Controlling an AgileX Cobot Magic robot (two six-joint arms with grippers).
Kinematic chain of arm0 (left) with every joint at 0, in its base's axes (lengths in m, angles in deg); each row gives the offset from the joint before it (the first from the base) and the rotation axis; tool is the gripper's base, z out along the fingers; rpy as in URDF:
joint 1: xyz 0 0 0.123 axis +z
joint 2: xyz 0 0 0 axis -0.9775 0.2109 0
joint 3: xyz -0.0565 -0.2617 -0.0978 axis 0.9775 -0.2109 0
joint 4: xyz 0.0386 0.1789 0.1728 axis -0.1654 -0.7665 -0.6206
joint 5: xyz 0 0 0 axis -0.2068 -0.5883 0.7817
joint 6: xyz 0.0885 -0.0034 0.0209 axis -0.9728 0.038 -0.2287
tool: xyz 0 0 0 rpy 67.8 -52.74 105.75
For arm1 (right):
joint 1: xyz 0 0 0.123 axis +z
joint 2: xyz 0 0 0 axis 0.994 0.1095 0
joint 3: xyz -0.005 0.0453 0.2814 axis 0.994 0.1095 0
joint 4: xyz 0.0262 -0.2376 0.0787 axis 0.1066 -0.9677 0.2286
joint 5: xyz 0 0 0 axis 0.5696 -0.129 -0.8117
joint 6: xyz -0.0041 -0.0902 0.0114 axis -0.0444 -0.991 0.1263
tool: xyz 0 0 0 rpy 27.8 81.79 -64.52
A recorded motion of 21 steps. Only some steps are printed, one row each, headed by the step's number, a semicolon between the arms.
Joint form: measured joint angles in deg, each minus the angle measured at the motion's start. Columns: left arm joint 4, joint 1, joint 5, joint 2, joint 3, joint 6; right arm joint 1, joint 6, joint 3, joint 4, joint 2, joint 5.
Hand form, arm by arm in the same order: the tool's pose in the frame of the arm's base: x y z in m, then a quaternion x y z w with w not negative. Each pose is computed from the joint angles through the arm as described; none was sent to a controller.
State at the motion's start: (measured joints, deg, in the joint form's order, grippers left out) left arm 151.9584 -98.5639 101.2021 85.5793 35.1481 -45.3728; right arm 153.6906 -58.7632 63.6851 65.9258 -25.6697 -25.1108
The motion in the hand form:
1: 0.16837 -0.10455 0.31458 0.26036 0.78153 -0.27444 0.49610; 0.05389 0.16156 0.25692 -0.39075 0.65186 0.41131 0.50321
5: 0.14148 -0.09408 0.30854 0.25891 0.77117 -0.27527 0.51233; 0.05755 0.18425 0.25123 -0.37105 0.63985 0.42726 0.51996
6: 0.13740 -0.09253 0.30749 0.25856 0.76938 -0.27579 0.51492; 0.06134 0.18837 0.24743 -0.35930 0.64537 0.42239 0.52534
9: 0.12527 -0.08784 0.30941 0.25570 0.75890 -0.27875 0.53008; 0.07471 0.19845 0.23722 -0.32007 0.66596 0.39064 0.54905
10: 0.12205 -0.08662 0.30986 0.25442 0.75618 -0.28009 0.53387; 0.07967 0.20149 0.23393 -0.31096 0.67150 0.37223 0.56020
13: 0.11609 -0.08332 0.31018 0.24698 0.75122 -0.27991 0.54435; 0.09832 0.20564 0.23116 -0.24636 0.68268 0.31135 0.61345
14: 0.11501 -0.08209 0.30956 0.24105 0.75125 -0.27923 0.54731; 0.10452 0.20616 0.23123 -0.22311 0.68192 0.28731 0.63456
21: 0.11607 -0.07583 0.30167 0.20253 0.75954 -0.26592 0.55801; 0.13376 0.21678 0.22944 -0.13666 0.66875 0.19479 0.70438
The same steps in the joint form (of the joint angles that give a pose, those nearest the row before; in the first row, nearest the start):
1: 0.00 0.00 0.10 -2.98 -2.47 0.12; 3.03 0.01 -0.60 -0.26 2.21 -3.13
5: 0.00 0.00 -0.10 -10.30 -7.57 0.41; 5.40 -0.59 -1.18 2.51 10.68 -14.84
6: 0.00 0.00 -0.10 -11.46 -8.32 0.50; 5.35 -1.60 -1.18 4.61 12.90 -17.46
9: 0.00 0.00 -0.18 -15.19 -9.75 1.09; 5.43 -7.23 -1.78 13.64 19.02 -24.35
10: 0.00 0.00 -0.18 -16.19 -10.11 1.35; 5.43 -10.02 -2.19 16.84 21.03 -26.43
13: 0.00 0.00 -0.92 -18.30 -11.02 1.99; 5.49 -17.98 -3.94 28.97 26.25 -36.01
14: 0.00 0.00 -1.51 -18.84 -11.40 2.43; 5.49 -20.30 -4.64 32.57 27.97 -39.87
21: 0.00 0.00 -6.17 -19.93 -13.63 4.40; 3.24 -24.56 -9.95 41.38 37.31 -53.74

